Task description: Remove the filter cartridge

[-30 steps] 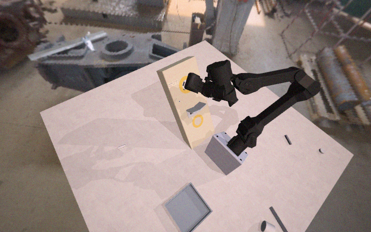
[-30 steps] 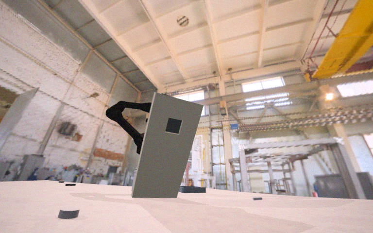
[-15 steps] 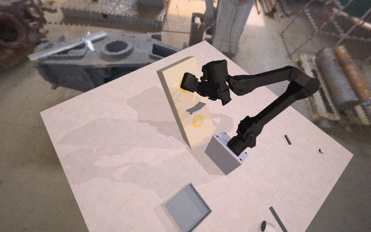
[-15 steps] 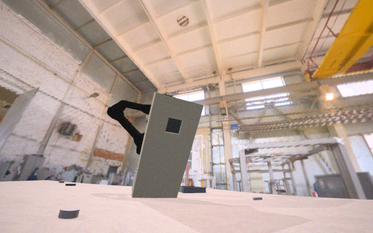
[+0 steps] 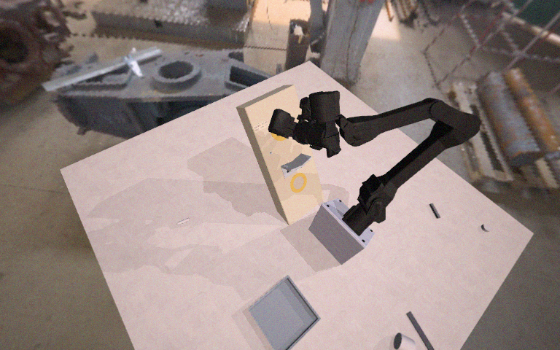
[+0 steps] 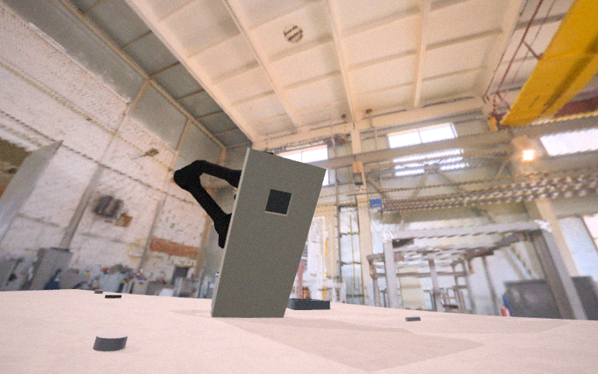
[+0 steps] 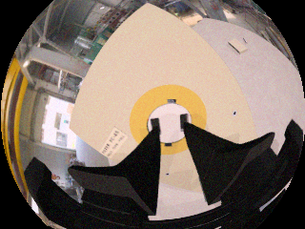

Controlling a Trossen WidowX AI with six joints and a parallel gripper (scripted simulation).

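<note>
Right now the round filter cartridge is 20 mm ahead of my gripper tip and 10 mm below it. Round my gripper tip: grey bracket (100 mm below, 80 mm behind); grey tray (380 mm behind, 300 mm to the left, 280 mm below).
</note>
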